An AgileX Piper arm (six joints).
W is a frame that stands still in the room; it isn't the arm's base.
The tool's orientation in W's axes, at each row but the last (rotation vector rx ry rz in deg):
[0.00 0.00 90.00]
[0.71 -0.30 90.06]
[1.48 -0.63 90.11]
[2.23 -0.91 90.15]
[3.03 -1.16 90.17]
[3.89 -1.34 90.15]
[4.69 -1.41 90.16]
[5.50 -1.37 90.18]
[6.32 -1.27 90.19]
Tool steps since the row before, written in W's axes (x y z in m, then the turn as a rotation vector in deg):
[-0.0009 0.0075 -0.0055 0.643 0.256 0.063]
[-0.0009 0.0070 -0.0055 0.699 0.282 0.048]
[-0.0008 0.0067 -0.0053 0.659 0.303 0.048]
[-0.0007 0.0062 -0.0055 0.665 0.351 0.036]
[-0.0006 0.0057 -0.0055 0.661 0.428 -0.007]
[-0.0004 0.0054 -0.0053 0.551 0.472 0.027]
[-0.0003 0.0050 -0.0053 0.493 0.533 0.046]
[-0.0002 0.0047 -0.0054 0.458 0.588 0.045]
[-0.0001 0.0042 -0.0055 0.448 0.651 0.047]
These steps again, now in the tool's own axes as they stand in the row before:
[0.0075 0.0009 -0.0055 0.256 -0.643 0.063]
[0.0069 0.0009 -0.0056 0.282 -0.699 0.048]
[0.0066 0.0007 -0.0055 0.303 -0.659 0.047]
[0.0060 0.0006 -0.0057 0.350 -0.665 0.034]
[0.0054 0.0005 -0.0058 0.425 -0.663 -0.013]
[0.0051 0.0002 -0.0056 0.471 -0.552 0.015]
[0.0046 0.0001 -0.0056 0.534 -0.494 0.028]
[0.0043 -0.0001 -0.0057 0.589 -0.459 0.021]
[0.0037 -0.0002 -0.0058 0.652 -0.449 0.017]

